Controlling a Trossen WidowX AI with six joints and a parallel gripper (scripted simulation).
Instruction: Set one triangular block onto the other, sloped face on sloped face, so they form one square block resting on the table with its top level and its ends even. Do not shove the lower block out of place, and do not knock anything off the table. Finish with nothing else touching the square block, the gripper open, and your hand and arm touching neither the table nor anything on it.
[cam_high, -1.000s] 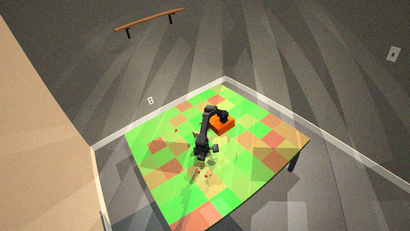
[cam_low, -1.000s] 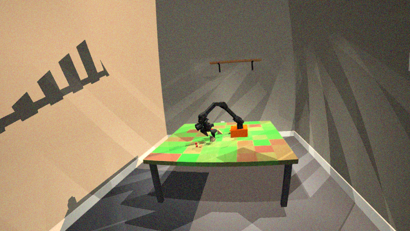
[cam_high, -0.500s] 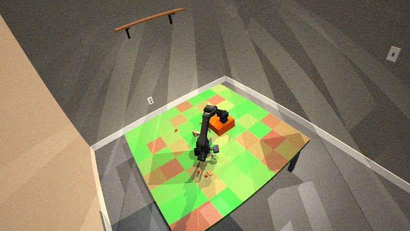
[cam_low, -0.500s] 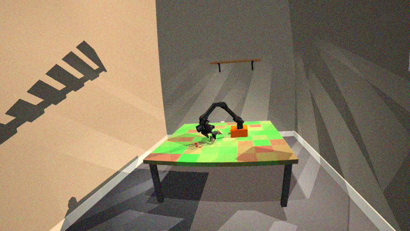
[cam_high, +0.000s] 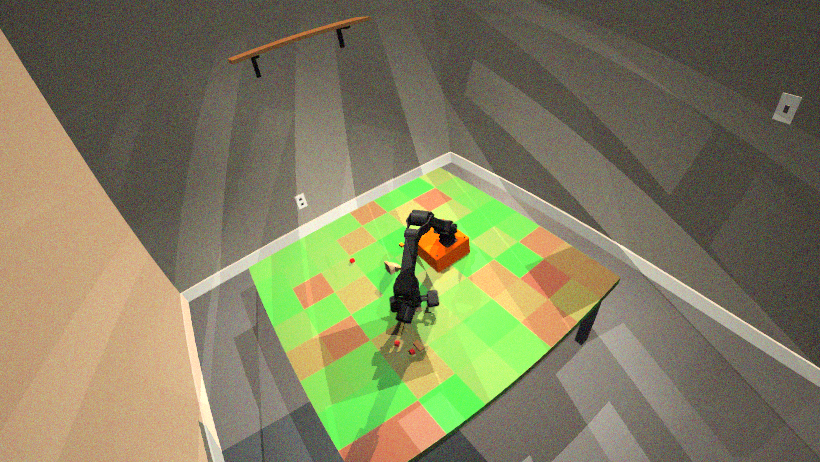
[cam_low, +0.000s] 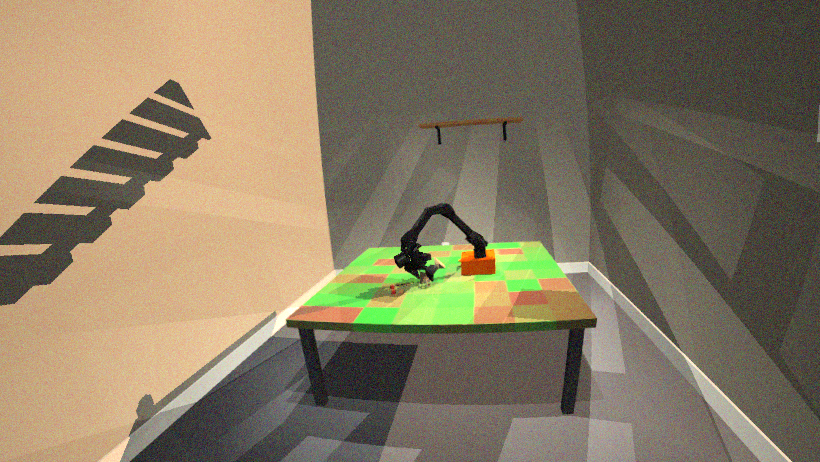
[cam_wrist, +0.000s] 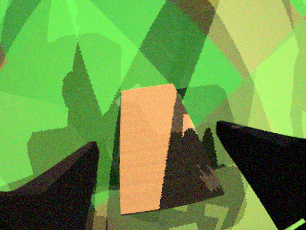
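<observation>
Right now the tan triangular block is 1 cm above my gripper tip. Round my gripper tip: small tan block 10 cm ahead, 16 cm to the left, 1 cm below; small yellow piece 16 cm behind, 36 cm to the right, 1 cm below.
</observation>
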